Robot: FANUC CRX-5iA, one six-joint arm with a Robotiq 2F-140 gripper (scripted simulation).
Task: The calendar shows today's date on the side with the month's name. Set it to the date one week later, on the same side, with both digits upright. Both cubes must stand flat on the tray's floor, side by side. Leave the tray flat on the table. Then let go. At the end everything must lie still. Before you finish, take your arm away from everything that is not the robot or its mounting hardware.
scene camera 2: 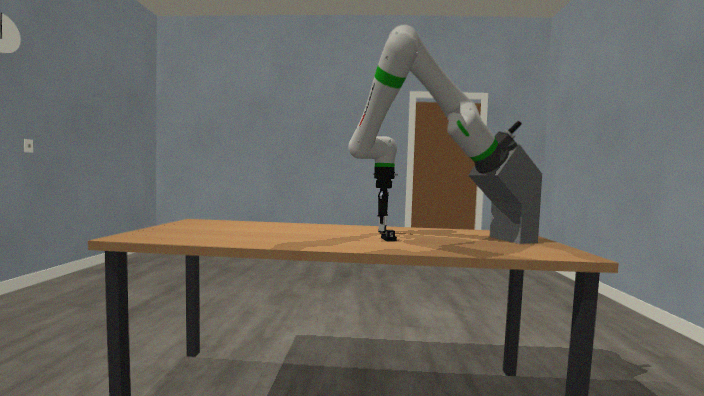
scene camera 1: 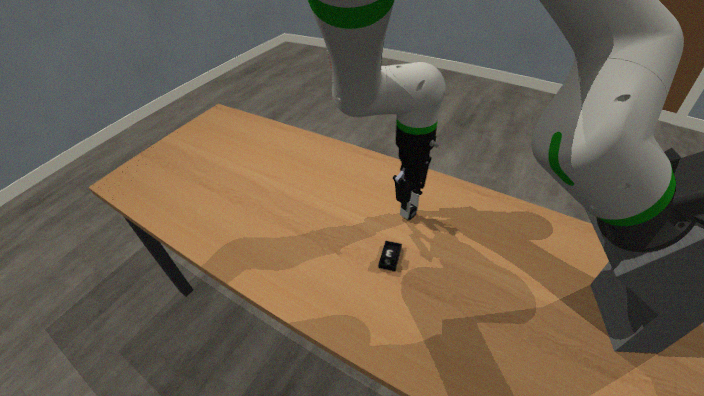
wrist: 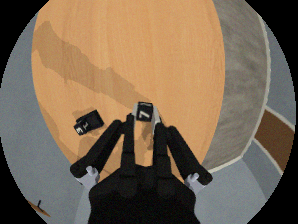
Note:
In view: my gripper (scene camera 1: 408, 212).
My gripper shows as well in the wrist view (wrist: 144, 110).

